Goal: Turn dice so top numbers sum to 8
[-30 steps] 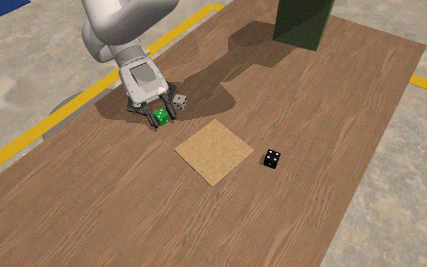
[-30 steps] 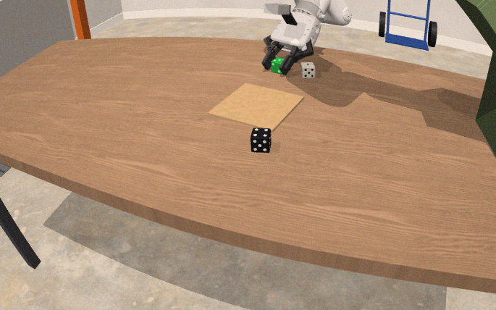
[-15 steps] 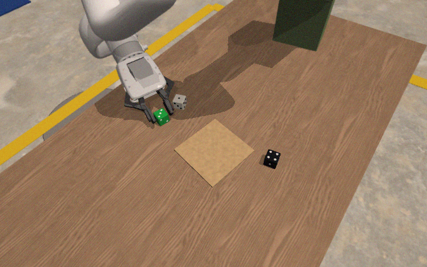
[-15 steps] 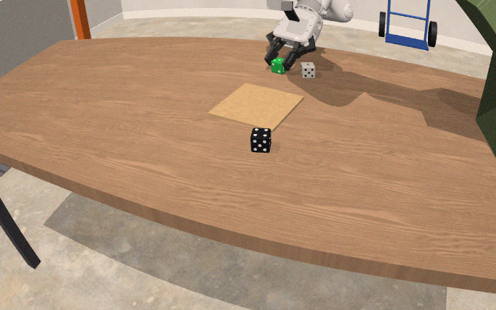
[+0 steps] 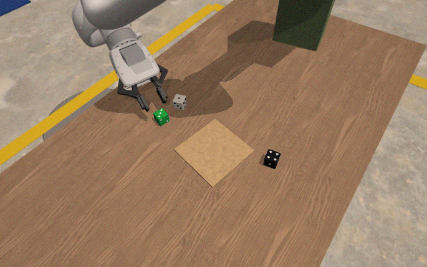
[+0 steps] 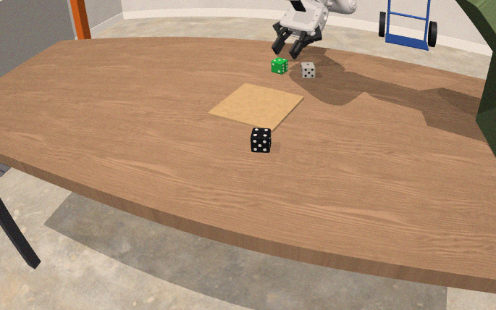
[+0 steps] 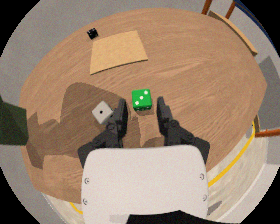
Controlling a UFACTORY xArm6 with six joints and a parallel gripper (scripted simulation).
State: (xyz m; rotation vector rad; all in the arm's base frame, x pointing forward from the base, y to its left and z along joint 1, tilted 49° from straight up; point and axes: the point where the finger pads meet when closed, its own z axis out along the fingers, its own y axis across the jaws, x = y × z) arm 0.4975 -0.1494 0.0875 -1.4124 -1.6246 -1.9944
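My gripper is now 40 mm above the green die, 30 mm to the right of it and 10 mm short of it. Also, from my hand: tan mat 200 mm to the left, 50 mm below, 20 mm behind; then white die 60 mm behind, 40 mm below, 30 mm to the left; then black die 320 mm to the left, 90 mm behind, 40 mm below.
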